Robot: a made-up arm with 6 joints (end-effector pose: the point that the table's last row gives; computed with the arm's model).
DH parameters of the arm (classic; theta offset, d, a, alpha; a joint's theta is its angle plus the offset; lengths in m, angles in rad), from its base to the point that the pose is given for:
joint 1: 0 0.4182 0.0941 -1.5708
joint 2: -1.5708 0 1.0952 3.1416
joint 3: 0 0 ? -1.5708
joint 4: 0 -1.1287 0 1.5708
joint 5: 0 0 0 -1.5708
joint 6: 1.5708 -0.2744 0 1.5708
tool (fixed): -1.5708 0 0 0
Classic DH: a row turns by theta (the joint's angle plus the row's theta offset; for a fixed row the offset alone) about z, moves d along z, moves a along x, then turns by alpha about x.
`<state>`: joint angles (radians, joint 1 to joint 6).
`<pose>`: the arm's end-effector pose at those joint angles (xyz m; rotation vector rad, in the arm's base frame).
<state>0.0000 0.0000 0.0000 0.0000 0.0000 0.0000</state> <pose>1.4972 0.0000 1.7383 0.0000 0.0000 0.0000</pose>
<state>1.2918 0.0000 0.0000 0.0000 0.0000 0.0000</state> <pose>0.4123 1.4393 1.7383 0.0000 0.0000 1.2918</pose>
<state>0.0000 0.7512 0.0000 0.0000 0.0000 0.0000</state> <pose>2.0206 0.0000 0.4254 0.0000 0.7512 0.0000</pose>
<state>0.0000 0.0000 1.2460 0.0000 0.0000 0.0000</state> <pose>0.3287 0.0000 2.9149 0.0000 -1.2460 0.0000</pose>
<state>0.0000 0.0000 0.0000 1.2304 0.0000 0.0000</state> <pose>1.4972 0.0000 1.7383 -1.2304 0.0000 0.0000</pose>
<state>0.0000 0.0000 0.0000 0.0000 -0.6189 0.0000</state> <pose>1.4463 0.0000 1.5791 0.0000 0.6189 0.0000</pose>
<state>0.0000 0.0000 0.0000 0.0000 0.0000 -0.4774</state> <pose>1.4972 0.0000 1.7383 0.4774 0.0000 0.0000</pose>
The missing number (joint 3, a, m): 0.2249
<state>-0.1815 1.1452 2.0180 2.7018 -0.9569 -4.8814</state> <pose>1.5474 -0.3811 2.1312 1.4750 -1.5032 1.5178</pose>
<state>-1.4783 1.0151 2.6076 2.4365 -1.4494 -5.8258</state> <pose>-0.1234 -0.5809 2.1482 -0.0910 -0.5687 2.2936</pose>
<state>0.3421 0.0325 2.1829 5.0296 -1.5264 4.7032</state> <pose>-0.6637 0.0401 2.3910 0.9329 0.7071 1.6068</pose>
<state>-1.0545 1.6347 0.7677 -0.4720 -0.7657 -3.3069</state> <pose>1.1059 -1.7730 -0.6271 -1.2072 0.8912 1.0754</pose>
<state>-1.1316 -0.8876 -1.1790 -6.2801 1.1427 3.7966</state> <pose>0.2436 -0.5167 1.2071 1.6185 -1.4127 0.4254</pose>
